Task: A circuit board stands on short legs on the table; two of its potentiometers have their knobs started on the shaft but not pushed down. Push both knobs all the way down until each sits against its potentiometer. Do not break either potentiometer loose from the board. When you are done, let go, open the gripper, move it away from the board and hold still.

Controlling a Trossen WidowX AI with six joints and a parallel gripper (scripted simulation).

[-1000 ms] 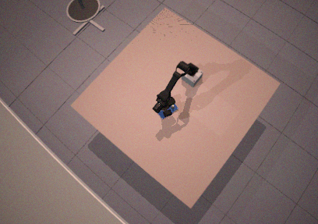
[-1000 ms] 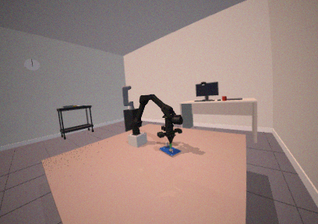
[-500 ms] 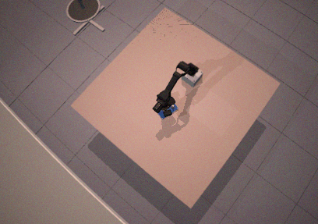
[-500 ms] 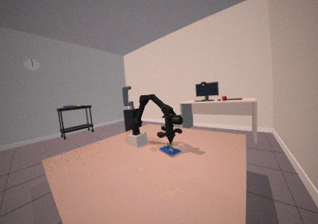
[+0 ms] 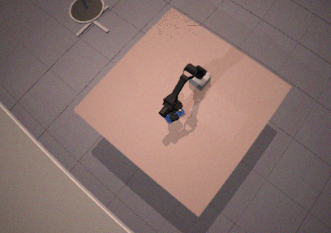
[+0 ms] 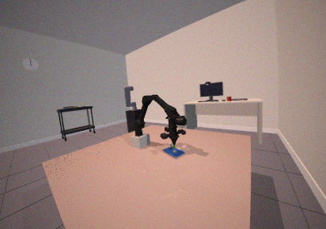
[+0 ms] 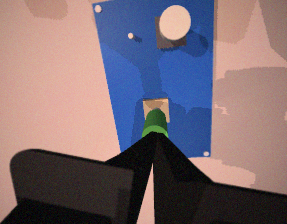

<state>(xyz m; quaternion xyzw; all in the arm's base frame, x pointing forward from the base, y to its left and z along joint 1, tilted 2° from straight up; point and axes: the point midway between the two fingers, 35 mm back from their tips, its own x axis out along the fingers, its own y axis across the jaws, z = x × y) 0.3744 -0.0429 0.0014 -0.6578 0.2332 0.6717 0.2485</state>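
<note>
Right now my gripper tip is 1 cm above the green knob. Round my gripper tip: pale grey knob 6 cm behind, 4 cm to the left, 3 cm below.
</note>
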